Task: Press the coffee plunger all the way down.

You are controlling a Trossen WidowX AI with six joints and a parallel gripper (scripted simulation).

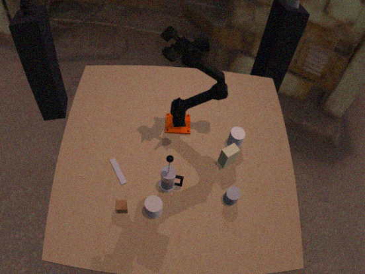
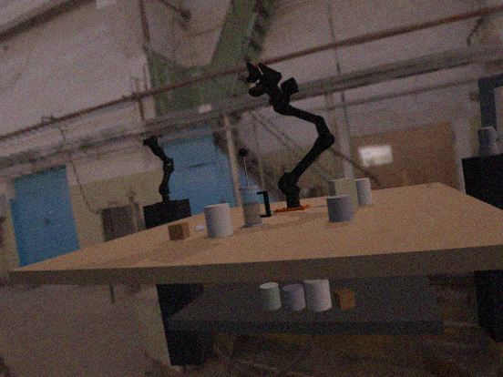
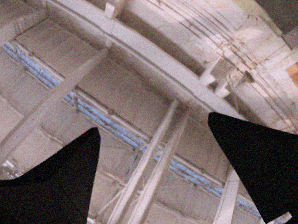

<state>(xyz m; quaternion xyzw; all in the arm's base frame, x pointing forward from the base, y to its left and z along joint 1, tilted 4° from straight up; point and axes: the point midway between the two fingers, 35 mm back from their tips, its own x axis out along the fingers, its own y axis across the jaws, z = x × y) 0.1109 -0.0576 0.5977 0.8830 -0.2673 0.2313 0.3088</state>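
Now: gripper tip 26 cm short of the coffee press, 3 cm to the left of it and 51 cm above it. From my gripper tip the other things lie so: pale block: 16 cm ahead, 27 cm to the left, 58 cm below.
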